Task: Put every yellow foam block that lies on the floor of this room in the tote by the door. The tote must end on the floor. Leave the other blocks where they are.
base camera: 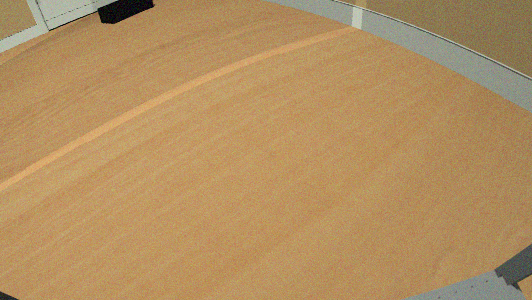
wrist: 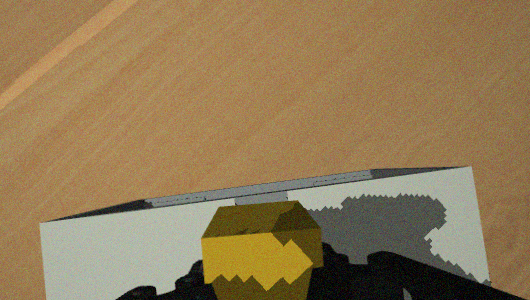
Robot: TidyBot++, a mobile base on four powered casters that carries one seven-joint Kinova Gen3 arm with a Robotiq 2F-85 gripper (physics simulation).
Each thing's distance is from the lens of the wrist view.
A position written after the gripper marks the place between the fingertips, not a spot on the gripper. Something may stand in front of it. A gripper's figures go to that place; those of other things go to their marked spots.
gripper [wrist: 262,260]: 0.18 m
yellow foam block [wrist: 278,243]: 0.12 m
